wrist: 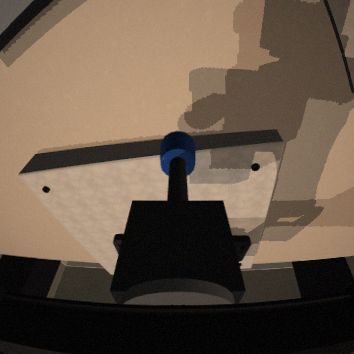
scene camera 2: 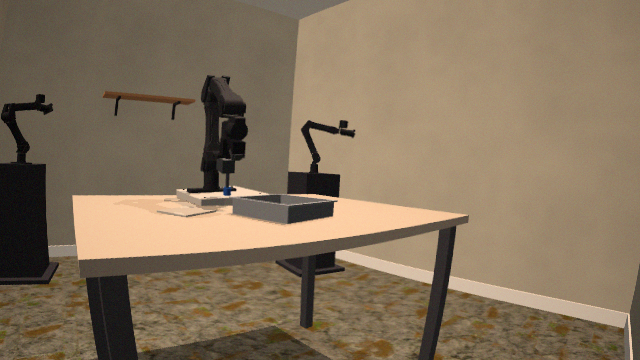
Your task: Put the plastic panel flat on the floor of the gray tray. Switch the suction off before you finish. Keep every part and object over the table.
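Seen in the pictures: hand at its tool point: (wrist: 177, 146) (scene camera 2: 227, 194); arm's base at its link origin: (scene camera 2: 211, 191).
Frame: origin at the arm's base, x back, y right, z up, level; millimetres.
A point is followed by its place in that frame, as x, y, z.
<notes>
The plastic panel (scene camera 2: 185, 212) @[-376, 182, -28] (wrist: 346, 30) @[-285, 116, -28], thin and pale, lies flat on the table to the left of the tray in the scene view; part of it shows at the top right corner of the wrist view, partly in shadow. The gray tray (scene camera 2: 260, 210) @[-465, -17, -10] (wrist: 15, 15) @[-293, -99, 16] stands upright on the table; part of it shows at the top left of the wrist view. Its floor is mostly hidden in the scene view. My blue suction cup (scene camera 2: 227, 191) (wrist: 178, 152) is open, points down and holds nothing. It is low near the edge of the arm's white base plate, apart from panel and tray.
The white base plate (scene camera 2: 194, 197) @[-130, 100, -12] (wrist: 95, 205) @[-98, -107, 2] under my arm lies behind the panel and tray. The table (scene camera 2: 150, 240) @[-696, 318, -34] ends in a curved front edge. Two other black arms (scene camera 2: 17, 132) (scene camera 2: 312, 145) stand on dark pedestals beyond the table. A wooden shelf (scene camera 2: 147, 97) hangs on the wall.
</notes>
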